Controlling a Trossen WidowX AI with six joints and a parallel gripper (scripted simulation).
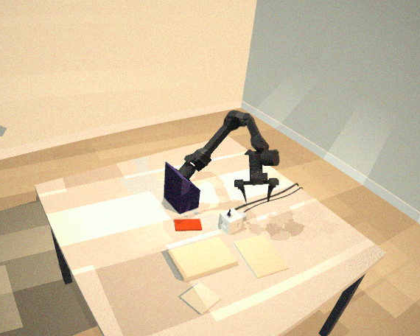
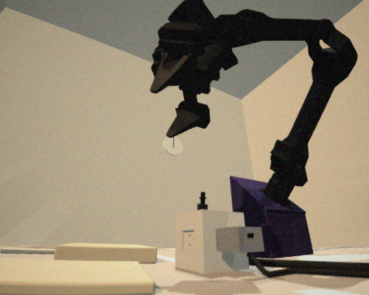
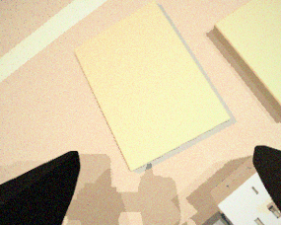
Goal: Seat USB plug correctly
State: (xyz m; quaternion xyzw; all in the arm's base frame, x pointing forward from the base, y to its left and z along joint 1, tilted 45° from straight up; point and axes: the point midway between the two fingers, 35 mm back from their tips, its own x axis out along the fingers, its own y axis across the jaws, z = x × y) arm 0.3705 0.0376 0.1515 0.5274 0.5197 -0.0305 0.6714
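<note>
The USB plug is 100 mm behind my gripper tip, 50 mm to the right of it and 110 mm below it. Also, from my gripper tip: orange card: 200 mm behind, 200 mm to the right, 200 mm below; book: 10 mm ahead, 260 mm to the right, 190 mm below.
</note>
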